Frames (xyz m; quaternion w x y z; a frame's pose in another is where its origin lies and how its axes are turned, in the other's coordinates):
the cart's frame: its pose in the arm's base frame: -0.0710 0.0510 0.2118 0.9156 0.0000 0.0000 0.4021
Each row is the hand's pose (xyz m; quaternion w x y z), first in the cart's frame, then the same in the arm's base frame.
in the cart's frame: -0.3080 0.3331 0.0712 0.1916 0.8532 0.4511 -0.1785
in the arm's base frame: -0.5247 0.0496 0.2830 0.2472 0.5998 0.7561 -0.0864
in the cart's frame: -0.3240 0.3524 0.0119 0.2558 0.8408 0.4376 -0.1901
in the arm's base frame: -0.5497 0.0509 0.2237 0.3106 0.5939 0.7387 -0.0712
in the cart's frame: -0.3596 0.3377 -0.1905 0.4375 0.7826 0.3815 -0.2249
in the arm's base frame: -0.5630 0.0147 0.0213 0.4910 0.5631 0.6640 -0.0300
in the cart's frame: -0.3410 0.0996 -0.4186 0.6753 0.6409 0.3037 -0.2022
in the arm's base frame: -0.3751 -0.1327 -0.2068 0.6996 0.4647 0.5358 0.0864
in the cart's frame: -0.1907 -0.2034 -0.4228 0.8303 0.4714 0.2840 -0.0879
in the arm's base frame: -0.0503 -0.2270 -0.2110 0.7956 0.3174 0.4496 0.2534
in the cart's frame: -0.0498 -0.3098 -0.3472 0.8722 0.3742 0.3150 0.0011
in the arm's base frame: 0.1234 -0.1953 -0.1354 0.7981 0.2160 0.4389 0.3517
